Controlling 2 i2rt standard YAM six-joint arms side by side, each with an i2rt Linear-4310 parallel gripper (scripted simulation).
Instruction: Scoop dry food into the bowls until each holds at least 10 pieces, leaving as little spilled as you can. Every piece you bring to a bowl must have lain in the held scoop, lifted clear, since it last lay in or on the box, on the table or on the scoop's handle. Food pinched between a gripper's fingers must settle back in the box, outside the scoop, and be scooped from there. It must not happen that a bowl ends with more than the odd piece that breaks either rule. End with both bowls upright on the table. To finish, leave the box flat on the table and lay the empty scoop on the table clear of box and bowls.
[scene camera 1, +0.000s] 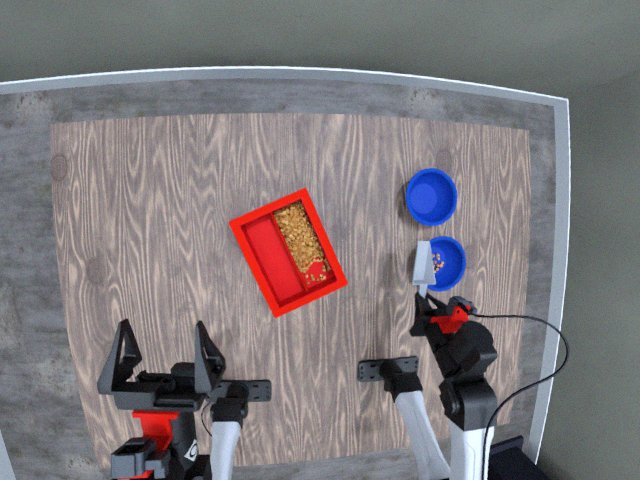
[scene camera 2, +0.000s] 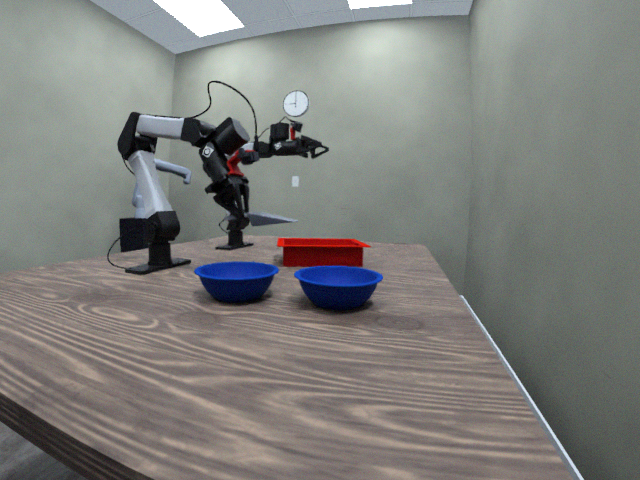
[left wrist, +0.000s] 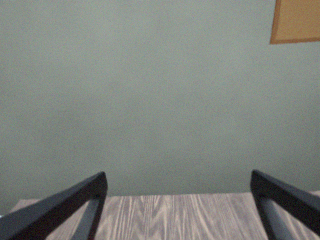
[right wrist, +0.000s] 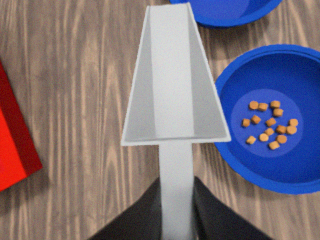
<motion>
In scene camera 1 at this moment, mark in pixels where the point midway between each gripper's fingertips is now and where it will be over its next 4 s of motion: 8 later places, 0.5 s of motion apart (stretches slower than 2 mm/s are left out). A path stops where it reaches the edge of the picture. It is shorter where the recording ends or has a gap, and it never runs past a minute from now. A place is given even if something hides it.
The left gripper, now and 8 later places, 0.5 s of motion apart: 160, 321; 188, 285; 212, 264; 228, 264; 234, 272; 234, 277; 237, 279; 240, 278; 243, 277
The right gripper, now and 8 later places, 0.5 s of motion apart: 420, 293; 405, 293; 375, 295; 342, 307; 332, 312; 331, 305; 330, 299; 330, 297; 328, 294
</motion>
